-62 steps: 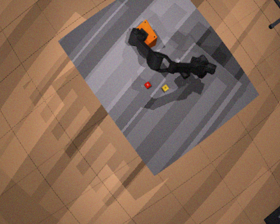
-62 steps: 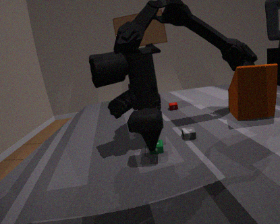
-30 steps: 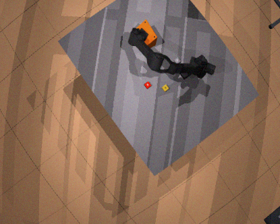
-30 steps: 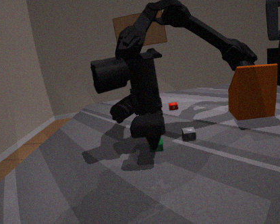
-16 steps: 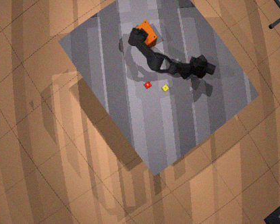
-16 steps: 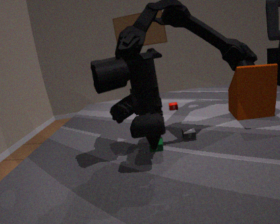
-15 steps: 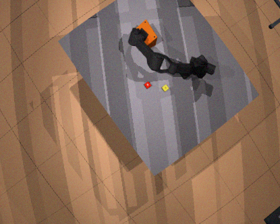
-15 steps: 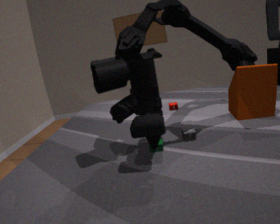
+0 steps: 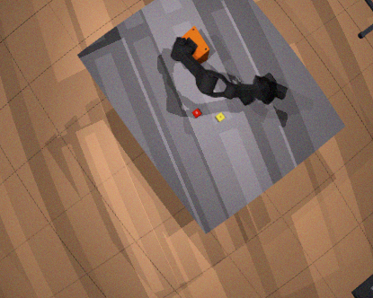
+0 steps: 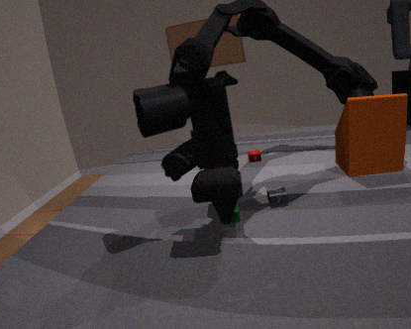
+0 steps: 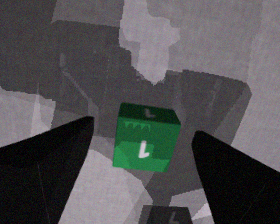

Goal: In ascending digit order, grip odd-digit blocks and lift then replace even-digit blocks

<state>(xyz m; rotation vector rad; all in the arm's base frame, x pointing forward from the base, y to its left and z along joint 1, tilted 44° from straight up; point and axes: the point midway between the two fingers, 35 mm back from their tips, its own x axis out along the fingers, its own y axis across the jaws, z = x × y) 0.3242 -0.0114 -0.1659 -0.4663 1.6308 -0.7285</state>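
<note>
Right now the green block is right at my gripper tip. From my gripper tip the other things lie so: grey block: 9 cm behind, 3 cm to the right; then red block: 27 cm to the right, 10 cm behind; then yellow block: 20 cm to the right, 2 cm behind.
</note>
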